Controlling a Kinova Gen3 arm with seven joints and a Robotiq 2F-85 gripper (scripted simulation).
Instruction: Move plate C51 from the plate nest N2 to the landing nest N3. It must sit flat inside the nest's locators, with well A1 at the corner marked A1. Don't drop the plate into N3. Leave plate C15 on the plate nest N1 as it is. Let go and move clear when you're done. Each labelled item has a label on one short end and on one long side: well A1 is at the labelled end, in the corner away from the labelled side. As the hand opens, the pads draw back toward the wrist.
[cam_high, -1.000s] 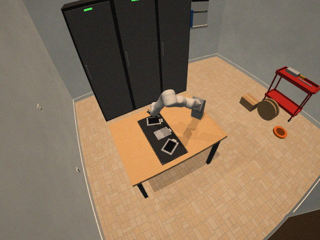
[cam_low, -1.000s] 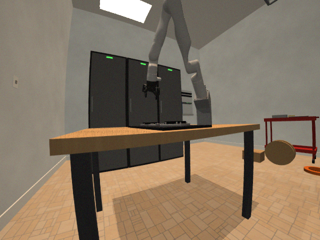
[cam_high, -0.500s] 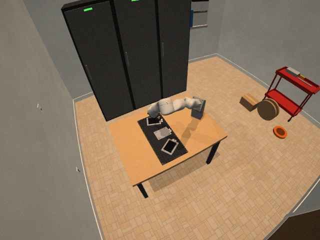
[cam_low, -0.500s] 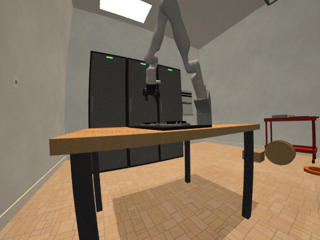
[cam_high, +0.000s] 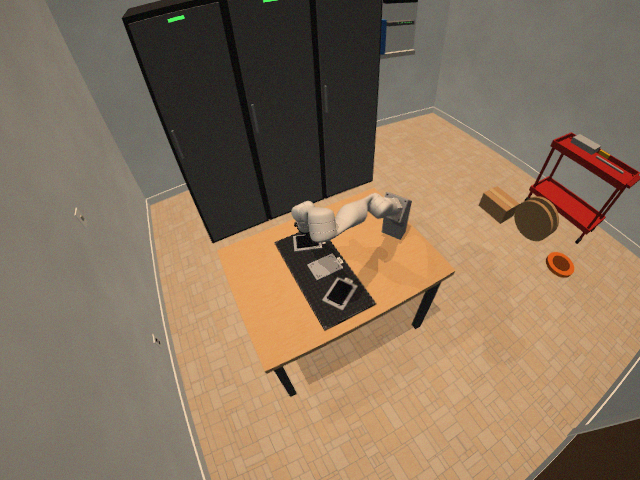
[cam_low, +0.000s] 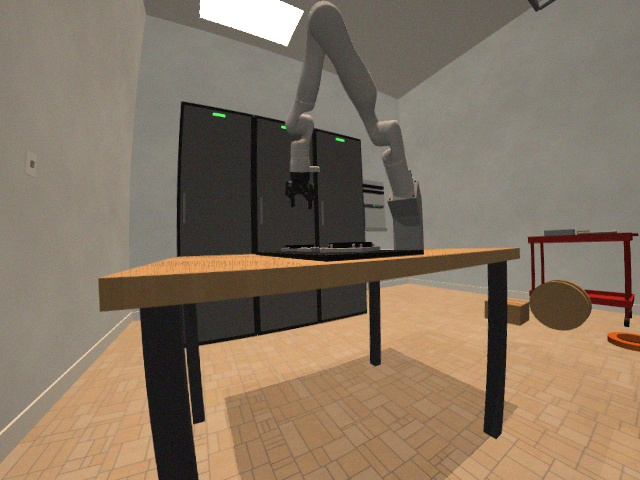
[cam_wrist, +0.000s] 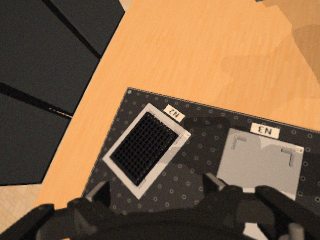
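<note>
Right now the plate nest N2 is 1 cm ahead of my hand, 10 cm to the right of it and 17 cm below it. From my hand the other things lie so: landing nest N3 (8 cm behind, 9 cm to the left, 17 cm below).
</note>
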